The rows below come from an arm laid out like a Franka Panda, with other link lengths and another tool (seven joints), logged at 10 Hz.
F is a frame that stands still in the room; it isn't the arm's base.
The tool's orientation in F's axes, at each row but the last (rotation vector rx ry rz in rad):
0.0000 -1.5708 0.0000
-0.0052 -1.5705 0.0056
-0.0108 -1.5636 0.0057
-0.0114 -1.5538 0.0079
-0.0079 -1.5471 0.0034
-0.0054 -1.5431 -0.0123
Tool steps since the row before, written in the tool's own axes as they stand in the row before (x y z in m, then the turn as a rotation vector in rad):
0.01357 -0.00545 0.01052 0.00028 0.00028 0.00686
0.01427 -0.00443 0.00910 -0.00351 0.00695 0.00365
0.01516 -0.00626 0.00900 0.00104 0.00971 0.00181
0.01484 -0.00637 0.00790 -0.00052 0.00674 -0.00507
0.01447 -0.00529 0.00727 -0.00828 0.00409 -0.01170
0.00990 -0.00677 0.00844 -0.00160 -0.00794 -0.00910
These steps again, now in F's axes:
-0.01052 -0.00545 0.01357 -0.00686 0.00028 0.00028
-0.00909 -0.00433 0.01430 -0.00365 0.00692 -0.00356
-0.00891 -0.00607 0.01529 -0.00177 0.00973 0.00095
-0.00766 -0.00617 0.01505 0.00507 0.00672 -0.00069
-0.00694 -0.00516 0.01468 0.01151 0.00400 -0.00858
-0.00824 -0.00672 0.01010 0.00896 -0.00803 -0.00189

